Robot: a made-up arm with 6 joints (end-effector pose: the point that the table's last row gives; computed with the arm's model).
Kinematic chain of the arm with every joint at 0, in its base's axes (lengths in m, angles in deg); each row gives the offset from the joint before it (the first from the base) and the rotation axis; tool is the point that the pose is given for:
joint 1: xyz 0 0 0.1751 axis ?
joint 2: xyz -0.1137 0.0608 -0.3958 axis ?
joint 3: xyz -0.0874 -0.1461 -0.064 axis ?
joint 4: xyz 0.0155 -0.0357 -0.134 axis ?
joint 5: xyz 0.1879 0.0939 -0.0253 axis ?
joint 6: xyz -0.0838 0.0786 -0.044 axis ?
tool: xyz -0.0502 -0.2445 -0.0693
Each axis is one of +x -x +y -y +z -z.
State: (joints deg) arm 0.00 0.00 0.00 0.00 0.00 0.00
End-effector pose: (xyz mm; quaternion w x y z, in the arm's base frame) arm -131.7 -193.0 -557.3 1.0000 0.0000 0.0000 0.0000
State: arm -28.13 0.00 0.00 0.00 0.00 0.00
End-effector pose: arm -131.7 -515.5 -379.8 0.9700 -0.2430 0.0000 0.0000
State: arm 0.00 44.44 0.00 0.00 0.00 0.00
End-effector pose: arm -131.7 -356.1 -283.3 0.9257 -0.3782 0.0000 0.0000
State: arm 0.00 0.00 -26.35 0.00 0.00 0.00
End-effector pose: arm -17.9 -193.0 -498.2 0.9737 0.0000 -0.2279 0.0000
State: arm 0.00 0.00 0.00 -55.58 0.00 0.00
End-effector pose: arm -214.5 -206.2 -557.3 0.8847 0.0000 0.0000 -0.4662
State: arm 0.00 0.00 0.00 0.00 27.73 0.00
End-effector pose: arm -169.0 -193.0 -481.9 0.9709 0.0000 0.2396 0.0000
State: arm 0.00 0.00 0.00 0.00 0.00 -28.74
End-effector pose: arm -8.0 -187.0 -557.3 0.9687 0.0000 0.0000 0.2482
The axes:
joint 1: +x
joint 2: -x
joint 3: +y
joint 4: +z
joint 5: +y
joint 6: -z

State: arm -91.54 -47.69 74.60 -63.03 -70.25 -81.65
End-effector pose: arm -188.3 -943.5 206.2 0.5608 -0.6094 0.4883 0.2751
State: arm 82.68 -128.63 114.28 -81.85 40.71 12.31
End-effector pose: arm -296.8 554.1 247.3 0.4230 0.2290 0.3326 0.8112
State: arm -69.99 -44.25 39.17 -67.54 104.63 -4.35
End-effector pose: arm -223.2 -660.8 53.4 0.3425 0.2606 0.6567 -0.6193
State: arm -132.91 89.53 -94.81 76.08 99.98 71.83
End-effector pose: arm -379.8 -202.9 514.9 0.6946 0.3640 0.3708 -0.4976
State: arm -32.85 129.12 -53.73 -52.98 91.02 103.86
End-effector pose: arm -153.6 -10.5 -411.2 0.1017 -0.4057 -0.6615 -0.6225
